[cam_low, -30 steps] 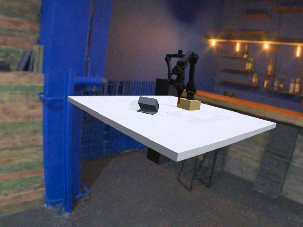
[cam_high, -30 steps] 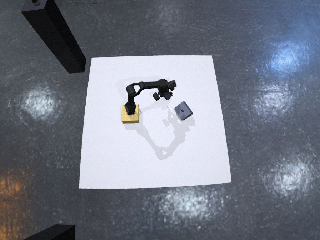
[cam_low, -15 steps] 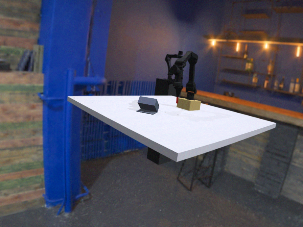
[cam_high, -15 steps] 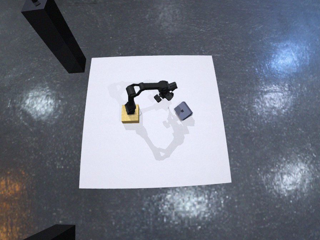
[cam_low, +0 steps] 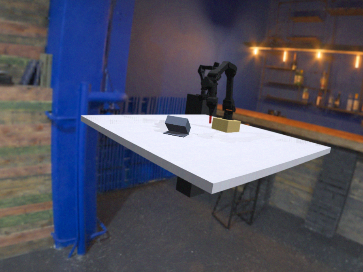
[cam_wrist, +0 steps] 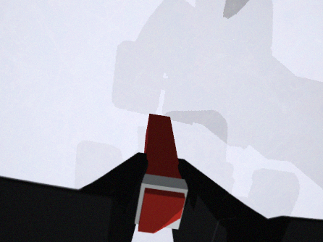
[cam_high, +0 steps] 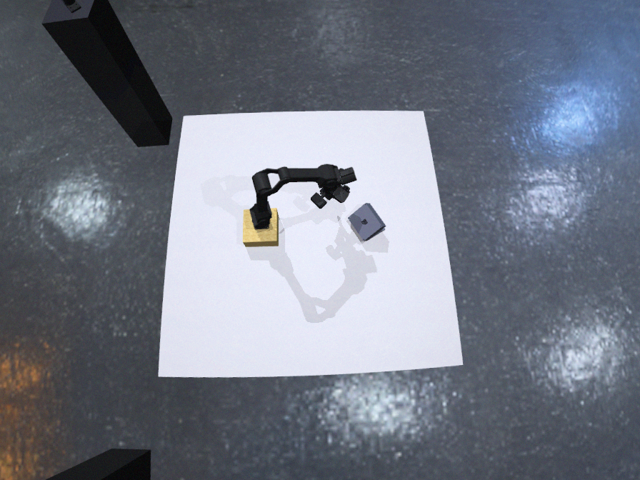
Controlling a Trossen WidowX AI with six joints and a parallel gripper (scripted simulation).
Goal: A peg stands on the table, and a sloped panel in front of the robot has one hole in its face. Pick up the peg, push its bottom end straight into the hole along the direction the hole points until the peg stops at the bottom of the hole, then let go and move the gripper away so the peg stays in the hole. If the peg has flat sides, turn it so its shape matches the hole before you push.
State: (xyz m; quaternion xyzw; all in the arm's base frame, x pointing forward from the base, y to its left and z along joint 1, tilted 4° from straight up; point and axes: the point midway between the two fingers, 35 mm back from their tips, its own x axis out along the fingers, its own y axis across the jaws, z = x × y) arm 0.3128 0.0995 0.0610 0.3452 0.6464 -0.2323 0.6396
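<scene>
Now: the panel 16 cm ahead of my gripper tip, 11 cm to the right of it and 8 cm below it. From my gripper tip the other things lie so: red peg 1 cm above.
</scene>
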